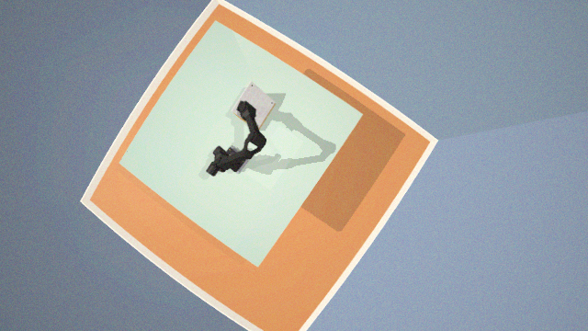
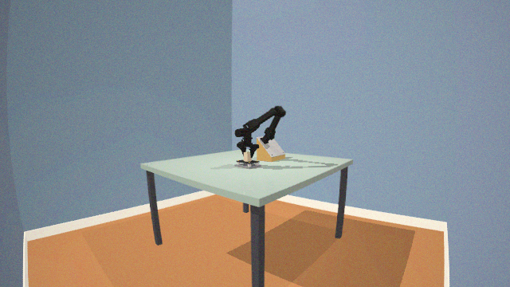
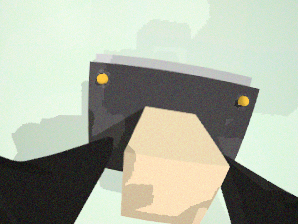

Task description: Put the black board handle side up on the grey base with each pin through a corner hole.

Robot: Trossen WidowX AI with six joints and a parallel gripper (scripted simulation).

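My gripper tip is now 10 mm above the black board. From my gripper tip the other things lie so: grey base (60 mm below).
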